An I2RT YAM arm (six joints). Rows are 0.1 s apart.
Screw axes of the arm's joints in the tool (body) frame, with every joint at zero. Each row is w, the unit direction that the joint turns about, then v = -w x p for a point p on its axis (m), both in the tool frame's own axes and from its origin. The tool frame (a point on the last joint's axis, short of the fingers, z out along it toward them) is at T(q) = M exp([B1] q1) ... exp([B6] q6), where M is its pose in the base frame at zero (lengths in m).
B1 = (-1, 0, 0, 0.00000, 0.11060, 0.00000)
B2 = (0, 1, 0, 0.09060, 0.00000, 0.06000)
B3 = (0, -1, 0, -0.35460, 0.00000, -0.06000)
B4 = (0, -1, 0, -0.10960, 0.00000, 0.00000)
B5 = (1, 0, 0, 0.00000, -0.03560, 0.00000)
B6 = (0, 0, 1, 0.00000, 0.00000, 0.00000)
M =
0 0 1 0.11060
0 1 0 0.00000
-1 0 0 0.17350
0 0 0 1
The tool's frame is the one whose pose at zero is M.
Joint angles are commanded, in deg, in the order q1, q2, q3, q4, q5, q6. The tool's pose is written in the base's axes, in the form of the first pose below.
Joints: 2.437, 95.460, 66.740, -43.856, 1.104, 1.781
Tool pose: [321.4, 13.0, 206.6], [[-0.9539, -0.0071, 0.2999], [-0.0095, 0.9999, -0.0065], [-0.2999, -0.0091, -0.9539]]
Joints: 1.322, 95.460, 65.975, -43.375, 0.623, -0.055
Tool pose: [320.1, 7.0, 203.2], [[-0.9553, -0.0208, 0.2949], [-0.0230, 0.9997, -0.0041], [-0.2947, -0.0107, -0.9555]]
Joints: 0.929, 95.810, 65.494, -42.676, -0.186, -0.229
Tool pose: [320.5, 5.3, 199.5], [[-0.9561, -0.0210, 0.2924], [-0.0195, 0.9998, 0.0080], [-0.2925, 0.0019, -0.9563]]
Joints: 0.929, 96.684, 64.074, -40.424, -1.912, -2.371
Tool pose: [321.4, 6.4, 189.4], [[-0.9545, -0.0655, 0.2911], [-0.0568, 0.9977, 0.0381], [-0.2929, 0.0198, -0.9559]]
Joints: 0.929, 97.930, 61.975, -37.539, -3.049, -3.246
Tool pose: [321.0, 7.1, 174.7], [[-0.9554, -0.0855, 0.2828], [-0.0720, 0.9957, 0.0578], [-0.2865, 0.0348, -0.9574]]
